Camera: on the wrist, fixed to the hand. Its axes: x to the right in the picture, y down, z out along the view.
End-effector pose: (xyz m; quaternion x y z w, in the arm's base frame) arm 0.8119 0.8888 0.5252 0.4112 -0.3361 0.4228 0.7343
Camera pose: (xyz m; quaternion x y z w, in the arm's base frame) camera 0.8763 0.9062 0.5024 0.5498 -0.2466 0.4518 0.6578
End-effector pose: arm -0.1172 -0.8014 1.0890 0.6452 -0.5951 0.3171 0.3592
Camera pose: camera -0.0558 -0.7775 1.1141 0.7191 -0.5109 0.4043 0.2419
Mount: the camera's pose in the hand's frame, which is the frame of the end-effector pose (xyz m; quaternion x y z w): 0.0136 -0.0598 -0.0348 0.1808 -0.0067 -0.0298 0.9830
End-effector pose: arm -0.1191 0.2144 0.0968 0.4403 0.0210 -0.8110 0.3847
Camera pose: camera -0.1375 0.2612 0.0474 0.4963 -0.1154 -0.8155 0.2745
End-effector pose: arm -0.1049 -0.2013 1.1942 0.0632 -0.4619 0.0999 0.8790
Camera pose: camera -0.0556 -0.2508 1.1846 0.2355 -0.4400 0.1551 0.8526
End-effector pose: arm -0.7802 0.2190 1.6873 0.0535 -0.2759 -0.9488 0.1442
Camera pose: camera -0.8015 0.2454 1.6255 0.0805 -0.4421 -0.8875 0.1020
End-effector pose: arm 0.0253 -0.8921 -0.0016 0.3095 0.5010 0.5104 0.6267
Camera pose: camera 0.0119 -0.9007 -0.0703 0.4060 0.5898 0.3904 0.5787
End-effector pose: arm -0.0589 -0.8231 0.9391 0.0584 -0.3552 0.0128 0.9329
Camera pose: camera -0.0218 -0.8786 0.9164 0.2368 -0.3514 0.0486 0.9045
